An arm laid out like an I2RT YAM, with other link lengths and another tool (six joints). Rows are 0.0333 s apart.
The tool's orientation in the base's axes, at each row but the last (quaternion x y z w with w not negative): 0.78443 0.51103 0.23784 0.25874; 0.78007 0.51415 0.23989 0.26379; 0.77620 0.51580 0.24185 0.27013; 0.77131 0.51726 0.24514 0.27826; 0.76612 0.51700 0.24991 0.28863; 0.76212 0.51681 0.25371 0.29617; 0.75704 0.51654 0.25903 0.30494; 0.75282 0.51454 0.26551 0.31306; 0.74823 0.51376 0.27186 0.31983
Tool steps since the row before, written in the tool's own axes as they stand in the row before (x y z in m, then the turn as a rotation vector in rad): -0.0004 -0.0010 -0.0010 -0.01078 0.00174 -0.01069; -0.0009 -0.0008 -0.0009 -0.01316 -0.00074 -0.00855; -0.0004 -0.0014 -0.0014 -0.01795 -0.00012 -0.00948; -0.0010 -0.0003 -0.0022 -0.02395 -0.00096 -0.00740; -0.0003 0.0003 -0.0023 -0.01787 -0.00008 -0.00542; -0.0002 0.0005 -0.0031 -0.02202 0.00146 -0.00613; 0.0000 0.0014 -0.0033 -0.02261 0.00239 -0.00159; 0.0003 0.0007 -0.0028 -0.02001 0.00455 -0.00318; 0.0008 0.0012 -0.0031 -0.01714 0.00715 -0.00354
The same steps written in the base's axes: -0.0015 0.0001 0.0001 -0.00956 -0.00883 0.00801; -0.0014 -0.0004 0.0001 -0.01071 -0.01057 0.00453; -0.0020 0.0003 0.0001 -0.01258 -0.01507 0.00517; -0.0020 -0.0005 0.0013 -0.01382 -0.02078 0.00255; -0.0015 0.0001 0.0018 -0.00983 -0.01571 0.00227; -0.0019 0.0003 0.0025 -0.01074 -0.01992 0.00353; -0.0015 0.0002 0.0033 -0.00714 -0.02162 0.00108; -0.0015 0.0006 0.0024 -0.00612 -0.01945 0.00394; -0.0013 0.0011 0.0030 -0.00391 -0.01737 0.00637
